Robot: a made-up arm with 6 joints. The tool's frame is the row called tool. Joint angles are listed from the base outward.
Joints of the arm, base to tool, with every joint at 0 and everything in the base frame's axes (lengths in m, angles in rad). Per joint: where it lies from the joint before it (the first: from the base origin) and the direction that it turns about. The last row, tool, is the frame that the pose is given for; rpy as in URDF.
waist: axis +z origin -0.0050 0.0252 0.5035
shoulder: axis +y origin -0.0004 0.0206 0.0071
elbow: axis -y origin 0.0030 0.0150 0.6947
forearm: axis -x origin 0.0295 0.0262 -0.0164
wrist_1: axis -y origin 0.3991 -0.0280 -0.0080
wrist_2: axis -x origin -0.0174 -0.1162 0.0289
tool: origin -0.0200 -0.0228 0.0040 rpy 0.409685 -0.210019 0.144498
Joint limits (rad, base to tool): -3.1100..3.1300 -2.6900..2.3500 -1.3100..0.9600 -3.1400..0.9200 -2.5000..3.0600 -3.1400..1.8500
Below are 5 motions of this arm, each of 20 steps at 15 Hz.
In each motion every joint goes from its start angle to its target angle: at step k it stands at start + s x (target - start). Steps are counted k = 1, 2, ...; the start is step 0. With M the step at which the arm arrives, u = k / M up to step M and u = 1 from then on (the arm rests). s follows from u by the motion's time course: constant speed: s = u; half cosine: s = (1 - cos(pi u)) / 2; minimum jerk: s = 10 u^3 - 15 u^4 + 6 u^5.
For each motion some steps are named. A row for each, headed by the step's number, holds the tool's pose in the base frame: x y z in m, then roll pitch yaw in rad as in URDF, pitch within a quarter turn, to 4 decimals.
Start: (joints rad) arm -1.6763 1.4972 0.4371 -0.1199 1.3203 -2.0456
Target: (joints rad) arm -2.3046 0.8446 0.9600 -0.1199 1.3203 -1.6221
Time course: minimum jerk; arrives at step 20
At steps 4, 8, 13, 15, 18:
4: -0.1950 -0.8096 0.1981 2.6022 -0.3323 -2.1039
8: -0.3562 -0.8493 0.3795 2.6380 -0.6384 -2.3348
13: -0.6117 -0.7499 0.7430 2.9758 -1.1118 -3.0353
15: -0.6639 -0.6828 0.8545 -3.0110 -1.2035 2.8407
18: -0.6916 -0.6259 0.9342 -2.7114 -1.2338 2.4604

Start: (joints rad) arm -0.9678 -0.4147 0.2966 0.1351 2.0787 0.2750
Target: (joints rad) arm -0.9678 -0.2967 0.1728 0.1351 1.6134 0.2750
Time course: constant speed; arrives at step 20
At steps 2, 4, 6, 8, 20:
2: -0.0497 -0.1033 1.3706 -2.8213 -0.2248 1.8638
4: -0.0437 -0.1118 1.3645 -2.8026 -0.2929 1.8541
6: -0.0378 -0.1201 1.3583 -2.7827 -0.3607 1.8427
8: -0.0321 -0.1282 1.3522 -2.7612 -0.4282 1.8294
20: 0.0005 -0.1734 1.3165 -2.5736 -0.8230 1.6843

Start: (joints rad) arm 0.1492 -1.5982 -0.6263 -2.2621 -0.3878 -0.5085
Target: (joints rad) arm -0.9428 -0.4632 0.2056 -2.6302 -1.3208 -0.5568
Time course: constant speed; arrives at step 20
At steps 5, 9, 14, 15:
5: -0.2770 0.2173 0.9128 2.8166 -1.1088 0.4485
9: -0.1590 0.2556 1.0452 2.6247 -1.1299 0.5500
14: 0.0222 0.2219 1.1870 2.3669 -1.1409 0.6879
15: 0.0587 0.2026 1.2111 2.3131 -1.1407 0.7164

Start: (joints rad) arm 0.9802 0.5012 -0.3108 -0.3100 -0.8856 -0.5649
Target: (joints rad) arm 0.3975 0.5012 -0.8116 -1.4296 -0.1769 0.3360
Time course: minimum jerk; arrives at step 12
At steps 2, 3, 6, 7, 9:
2: 0.4195 0.4469 0.7806 2.1431 1.3017 1.8686
3: 0.4213 0.4135 0.7649 2.1547 1.2522 1.8296
6: 0.3752 0.2419 0.7002 2.0450 1.0717 1.3731
7: 0.3385 0.1932 0.6885 1.9595 1.0549 1.1421
9: 0.2717 0.1422 0.6849 1.7624 1.0835 0.7201

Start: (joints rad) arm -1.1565 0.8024 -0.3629 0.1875 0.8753 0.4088
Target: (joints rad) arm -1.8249 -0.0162 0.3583 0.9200 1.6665 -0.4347
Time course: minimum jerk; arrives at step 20
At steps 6, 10, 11, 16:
6: 0.1012 -0.6486 0.7657 -0.0610 -0.1896 -0.7829
10: -0.0516 -0.6220 1.0415 -0.4603 -0.7406 -0.4509
11: -0.0901 -0.5858 1.1214 -0.6748 -0.7928 -0.2499
16: -0.1674 -0.3397 1.3981 -1.2858 -0.4825 0.3078

